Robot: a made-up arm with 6 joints.
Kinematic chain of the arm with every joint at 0, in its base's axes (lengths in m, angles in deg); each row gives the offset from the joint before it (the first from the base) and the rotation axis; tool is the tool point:
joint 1: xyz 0 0 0.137 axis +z
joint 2: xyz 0 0 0 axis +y
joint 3: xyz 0 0 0.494 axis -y
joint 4: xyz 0 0 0 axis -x
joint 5: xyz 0.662 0 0 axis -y
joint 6: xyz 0 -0.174 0 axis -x
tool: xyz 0 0 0
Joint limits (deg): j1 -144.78..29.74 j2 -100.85..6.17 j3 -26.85..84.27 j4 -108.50..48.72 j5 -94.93..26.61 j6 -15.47..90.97
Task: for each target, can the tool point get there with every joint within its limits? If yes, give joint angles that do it. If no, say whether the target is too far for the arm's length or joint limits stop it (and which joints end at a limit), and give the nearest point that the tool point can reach.
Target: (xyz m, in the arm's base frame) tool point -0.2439 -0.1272 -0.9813
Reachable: no: joint limits stop it (at a limit: joint 1, joint 2, joint 3) | nearest point -0.4224 -0.2918 0.1216 | short by 1.129 m
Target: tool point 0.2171 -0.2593 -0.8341
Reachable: no: joint limits stop it (at a limit: joint 2, joint 3) | nearest point 0.3295 -0.3936 0.1215 | short by 0.972 m
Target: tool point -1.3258 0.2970 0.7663
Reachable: no: too far | nearest point -1.0399 0.2329 0.6306 | short by 0.323 m
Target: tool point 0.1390 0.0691 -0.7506
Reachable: no: joint limits stop it (at a limit: joint 2, joint 3) | nearest point 0.4597 0.2285 0.1215 | short by 0.943 m
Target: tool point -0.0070 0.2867 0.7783
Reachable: yes | joints -124.50 -86.39 -15.66 -14.88 -84.44 59.96
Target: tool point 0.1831 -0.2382 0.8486
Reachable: yes | joints -31.56 -38.97 1.71 -52.00 -45.54 33.01
